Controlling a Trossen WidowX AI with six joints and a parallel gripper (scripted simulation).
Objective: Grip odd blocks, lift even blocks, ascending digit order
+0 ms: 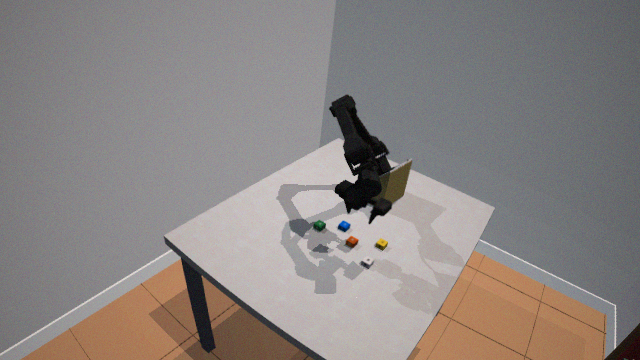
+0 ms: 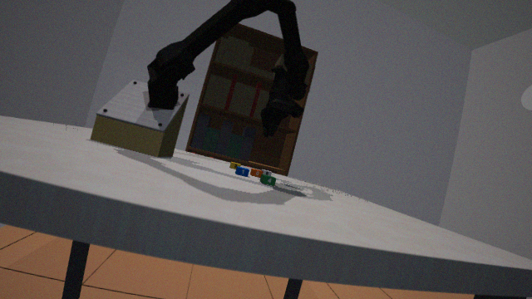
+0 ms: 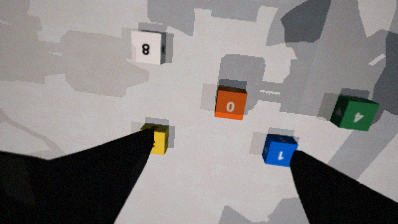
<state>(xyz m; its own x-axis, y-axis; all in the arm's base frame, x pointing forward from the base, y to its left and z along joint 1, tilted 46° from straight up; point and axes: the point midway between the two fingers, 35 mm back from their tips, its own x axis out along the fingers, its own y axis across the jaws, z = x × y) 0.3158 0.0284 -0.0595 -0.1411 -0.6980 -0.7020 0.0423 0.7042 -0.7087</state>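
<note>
The orange block lies 1 cm behind my gripper tip, 1 cm to the right of it and 12 cm below it. Also, from my gripper tip: blue block 6 cm behind, 8 cm to the right, 12 cm below; white block 4 cm ahead, 8 cm to the left, 12 cm below; yellow block 7 cm behind, 8 cm to the left, 12 cm below.
</note>
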